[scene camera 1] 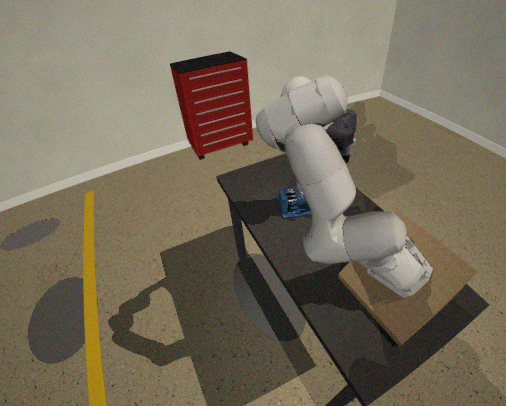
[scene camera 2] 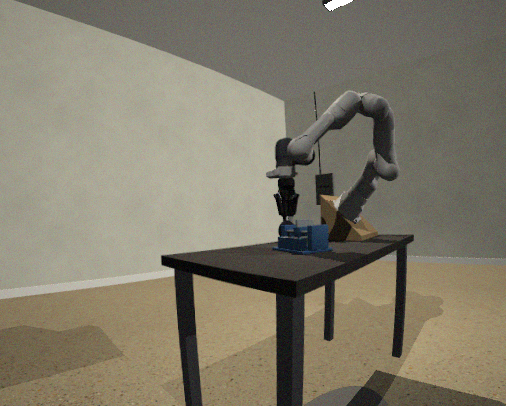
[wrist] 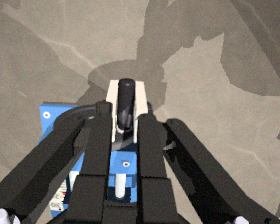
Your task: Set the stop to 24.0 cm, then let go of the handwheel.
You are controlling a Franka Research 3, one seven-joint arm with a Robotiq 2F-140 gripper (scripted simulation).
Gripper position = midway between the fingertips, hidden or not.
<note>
In view: my gripper (scene camera 2: pixel 288 231) and a blue base (scene camera 2: pixel 318 241).
My gripper also shows in the wrist view (wrist: pixel 126 93). The blue base is seen too in scene camera 1 (scene camera 1: pixel 289 208) and in the wrist view (wrist: pixel 123 162).
</note>
